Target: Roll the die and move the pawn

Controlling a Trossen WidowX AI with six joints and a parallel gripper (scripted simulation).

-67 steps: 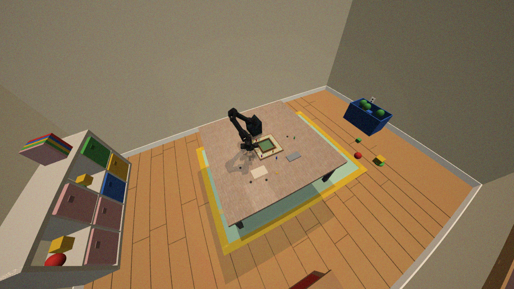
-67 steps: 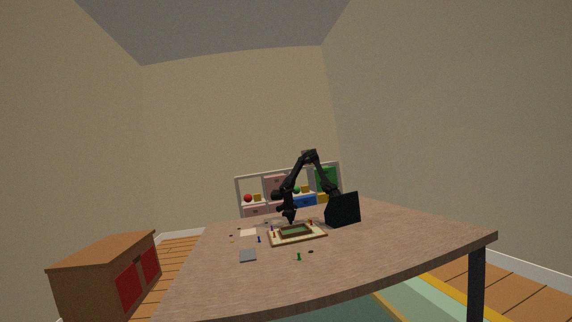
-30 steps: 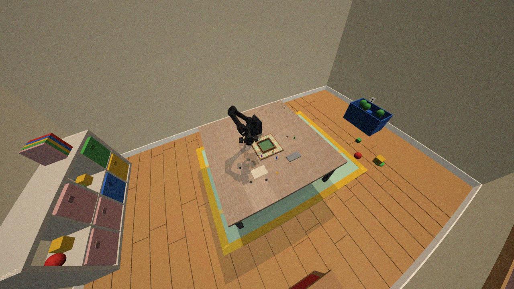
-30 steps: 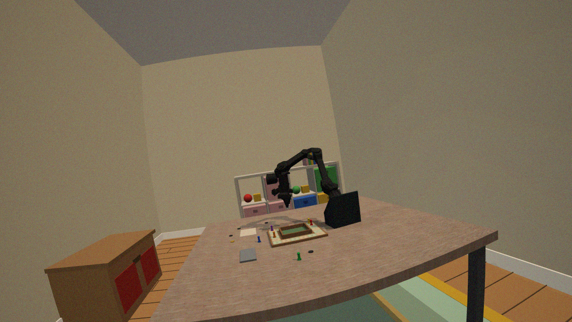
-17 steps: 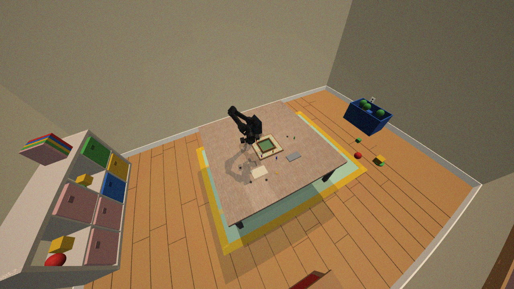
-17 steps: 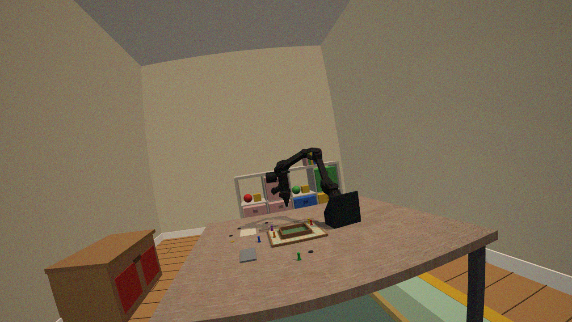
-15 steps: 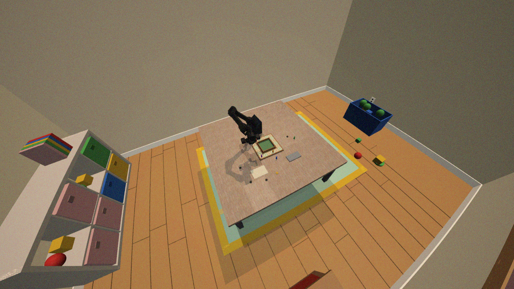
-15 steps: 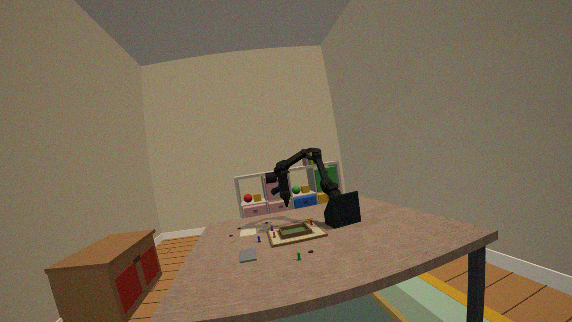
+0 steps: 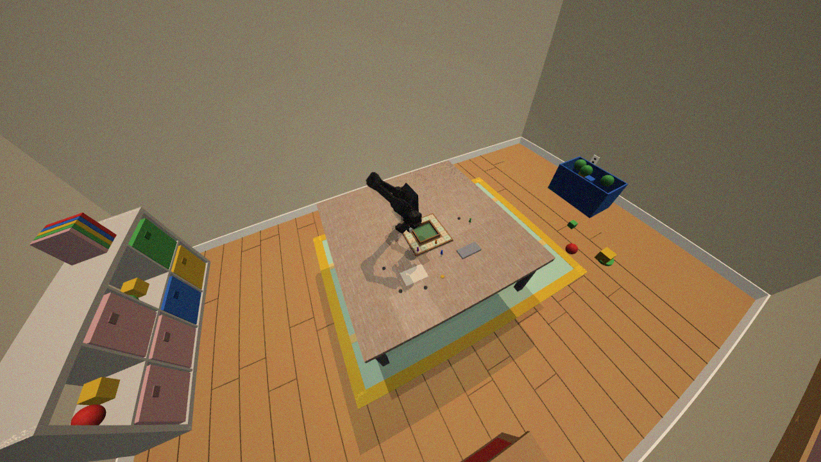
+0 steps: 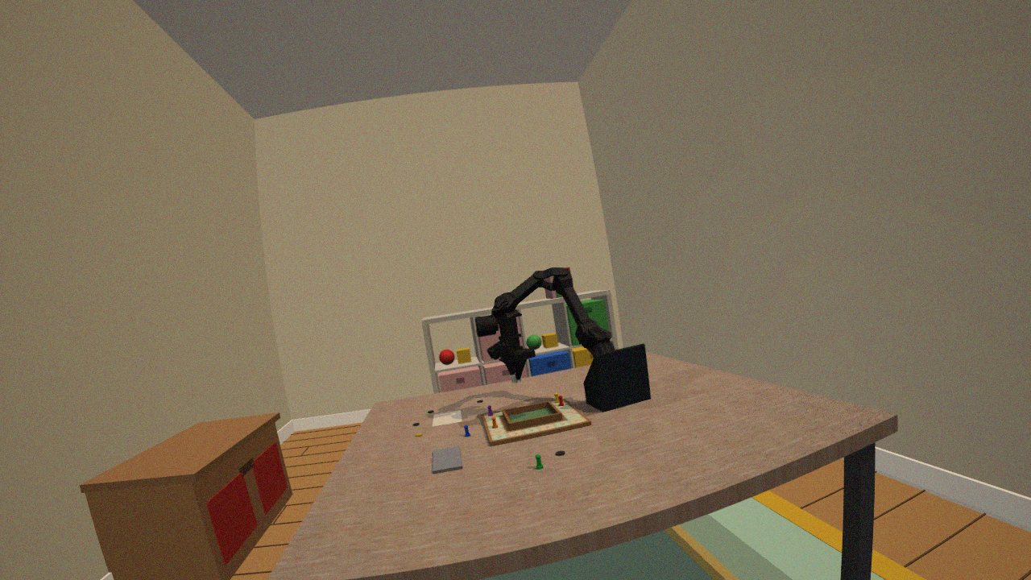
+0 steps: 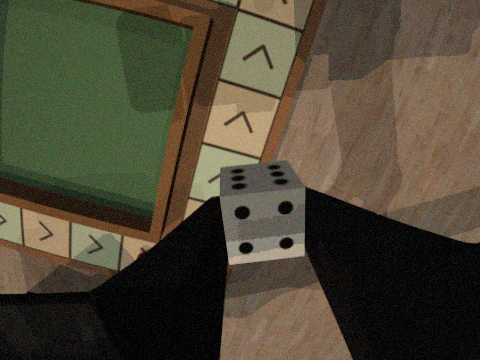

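The orange pawn lies 150 mm to the left of my gripper tip, 90 mm below it and 90 mm ahead of it. The rest, counted from my gripper tip: purple pawn (100 mm ahead, 90 mm below, 10 mm to the left); then white die (right at my gripper tip); then yellow pawn (120 mm behind, 90 mm below).
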